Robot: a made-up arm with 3 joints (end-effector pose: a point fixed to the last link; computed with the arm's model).
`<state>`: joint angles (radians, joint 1 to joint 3).
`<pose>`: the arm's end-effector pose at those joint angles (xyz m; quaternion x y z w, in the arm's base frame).
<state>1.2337 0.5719 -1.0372</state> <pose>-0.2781 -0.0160 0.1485 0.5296 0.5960 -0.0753 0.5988</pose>
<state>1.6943 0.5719 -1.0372</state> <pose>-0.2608 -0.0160 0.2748 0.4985 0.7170 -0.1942 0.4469</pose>
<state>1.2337 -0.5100 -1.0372</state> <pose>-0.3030 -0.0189 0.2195 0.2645 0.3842 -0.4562 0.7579</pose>
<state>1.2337 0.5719 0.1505</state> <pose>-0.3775 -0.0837 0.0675 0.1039 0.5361 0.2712 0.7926</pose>
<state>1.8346 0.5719 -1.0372</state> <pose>-0.2442 -0.0160 0.3103 0.4836 0.7466 -0.2286 0.3956</pose>
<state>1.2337 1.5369 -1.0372</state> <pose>-0.2672 0.0433 0.1173 0.6399 0.6422 0.2862 0.3101</pose>
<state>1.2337 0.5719 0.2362</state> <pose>-0.3792 -0.0924 0.0609 0.0698 0.5240 0.2939 0.7964</pose>
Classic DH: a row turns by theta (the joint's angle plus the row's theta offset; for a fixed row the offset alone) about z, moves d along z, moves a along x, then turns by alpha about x. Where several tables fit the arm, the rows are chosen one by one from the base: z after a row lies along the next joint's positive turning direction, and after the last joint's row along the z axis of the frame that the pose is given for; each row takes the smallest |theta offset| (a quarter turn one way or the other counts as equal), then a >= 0, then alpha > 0; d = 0 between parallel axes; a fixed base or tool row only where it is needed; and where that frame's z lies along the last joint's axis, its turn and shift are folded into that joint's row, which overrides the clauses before.
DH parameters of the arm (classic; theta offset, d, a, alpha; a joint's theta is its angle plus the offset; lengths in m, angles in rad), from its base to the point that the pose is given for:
base (fixed): 0 0.1747 0 -1.5708
joint 1: 0 0.0452 -0.1073 1.5708
joint 2: -1.5708 -0.2718 0.2027 1.5708
joint 3: 0 -0.0006 -0.0665 -1.5708
tool (fixed): 1.5708 -0.1112 0 0

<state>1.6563 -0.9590 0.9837</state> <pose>-0.3601 -0.1037 0.5253 -0.5829 0.7235 0.0337 0.3684</pose>
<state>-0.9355 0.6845 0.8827</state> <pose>0.3460 -0.1453 -0.0196 -0.4960 -0.5120 0.0894 0.6956</pose>
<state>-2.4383 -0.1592 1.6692</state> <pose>0.3316 -0.2707 0.3223 -0.2043 -0.6081 -0.7119 0.2859</pose>
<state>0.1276 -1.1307 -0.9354</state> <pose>-0.2085 0.0132 -0.0852 0.3494 -0.1930 -0.5015 0.7676</pose>
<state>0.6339 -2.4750 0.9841</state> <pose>-0.4459 0.2480 0.0200 -0.4064 0.5141 -0.7432 0.1348</pose>
